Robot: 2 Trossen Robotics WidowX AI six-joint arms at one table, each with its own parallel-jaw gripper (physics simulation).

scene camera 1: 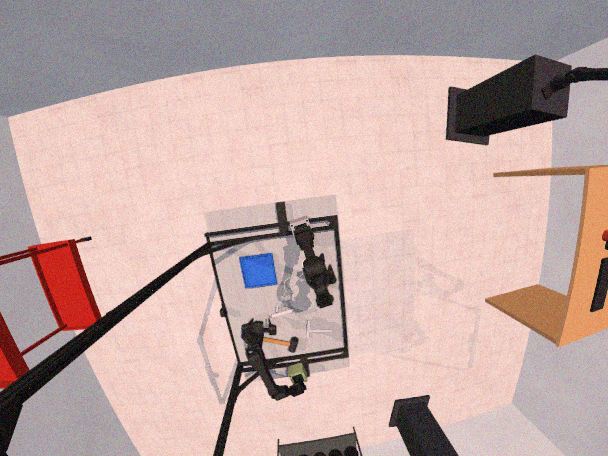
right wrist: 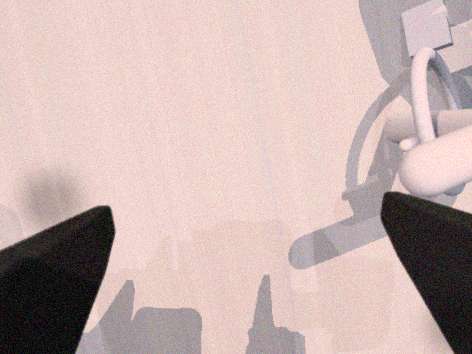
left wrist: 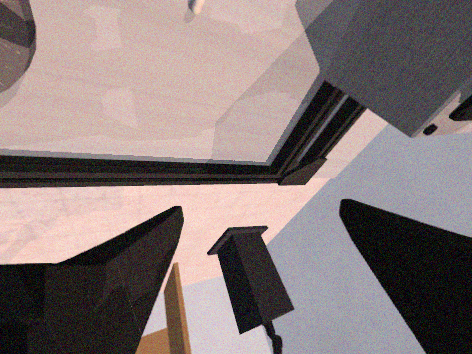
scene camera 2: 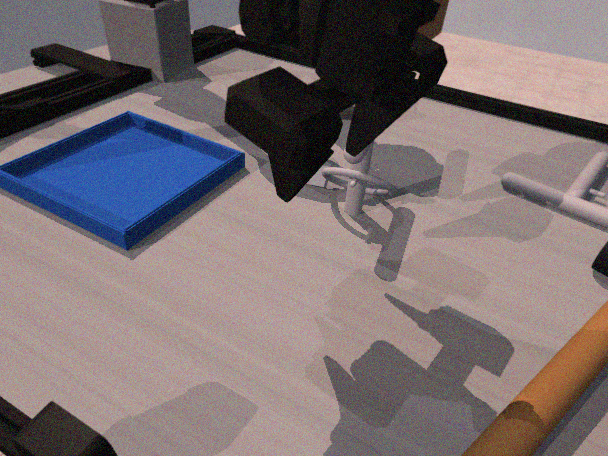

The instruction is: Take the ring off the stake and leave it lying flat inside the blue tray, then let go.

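Where they show: left gripper, fingertip midpoint: (scene camera 1: 326,258) (left wrist: 259,209); right gripper, fingertip midpoint: (scene camera 1: 261,318) (right wrist: 249,212) (scene camera 2: 319,174); left arm's base, origin of the base link: (scene camera 1: 301,230); right arm's base, origin of the base link: (scene camera 1: 298,378).
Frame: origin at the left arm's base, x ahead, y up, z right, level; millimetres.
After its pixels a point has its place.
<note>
The pale ring (scene camera 2: 340,173) {x 417, y -57, z 290 mm} (right wrist: 421,100) {x 413, y -55, z 285 mm} is around the stake, held above the table. The pale stake (scene camera 1: 285,313) {x 434, y -7, z 239 mm} (scene camera 2: 355,197) {x 435, y -88, z 281 mm} (right wrist: 445,160) {x 428, y -8, z 312 mm} has a round-ended upper part, partly hidden behind a finger in scene camera 2. My right gripper (scene camera 2: 320,175) {x 418, y -7, z 382 mm} (right wrist: 249,212) {x 418, y -7, z 382 mm} is open and empty, above the table beside the stake; in the right wrist view the ring and stake lie beyond the right-hand fingertip, not between the fingers. The blue tray (scene camera 1: 258,270) {x 169, y -106, z 316 mm} (scene camera 2: 185,200) {x 262, y -102, z 344 mm} lies flat and empty. My left gripper (left wrist: 259,209) {x 183, y 19, z -75 mm} is open and empty, facing the table's border, away from the ring.
An orange-handled hammer (scene camera 1: 277,342) {x 665, y -79, z 374 mm} (scene camera 2: 565,372) {x 628, y -81, z 445 mm} lies near the right arm. A pale T-shaped piece (scene camera 1: 319,331) {x 692, y -94, z 97 mm} (scene camera 2: 555,197) {x 651, y -97, z 169 mm} lies near the stake. A small pale block (right wrist: 427,29) {x 381, y -95, z 243 mm} lies by the ring. A black frame (scene camera 1: 342,300) {x 524, y -93, z -104 mm} (left wrist: 150,171) {x 243, y -96, z -150 mm} borders the table.
</note>
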